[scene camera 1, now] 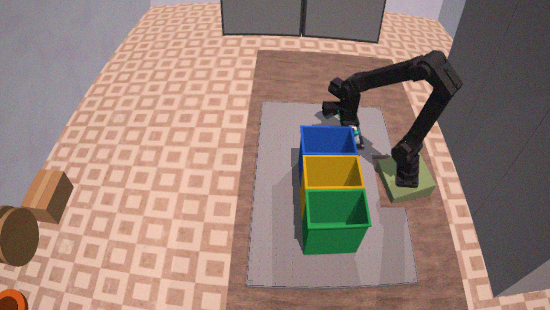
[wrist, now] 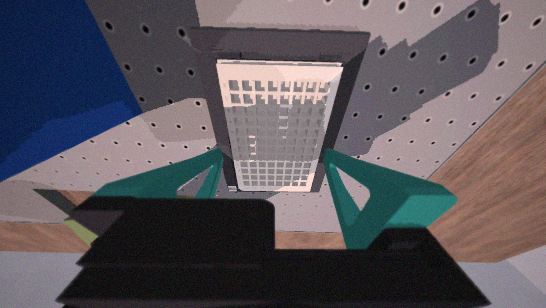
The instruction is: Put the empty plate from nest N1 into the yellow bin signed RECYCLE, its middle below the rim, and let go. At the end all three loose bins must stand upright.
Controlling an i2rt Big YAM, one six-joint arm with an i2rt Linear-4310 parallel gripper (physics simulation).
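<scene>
The white plate with a grid of square wells lies flat in its dark nest, beside the blue bin; a small part of the plate shows below the gripper in the scene view. No nest label is readable. My gripper is open and empty, its teal fingertips apart on the two long sides of the plate, toward its lower end in the wrist view. Their exact height is unclear. The yellow bin stands upright between the blue bin and the green bin, both upright. The RECYCLE sign does not show.
The bins stand in a close row on the grey perforated mat. The arm's base stands on a green block to the right of the bins. The mat lies on a brown wooden surface.
</scene>
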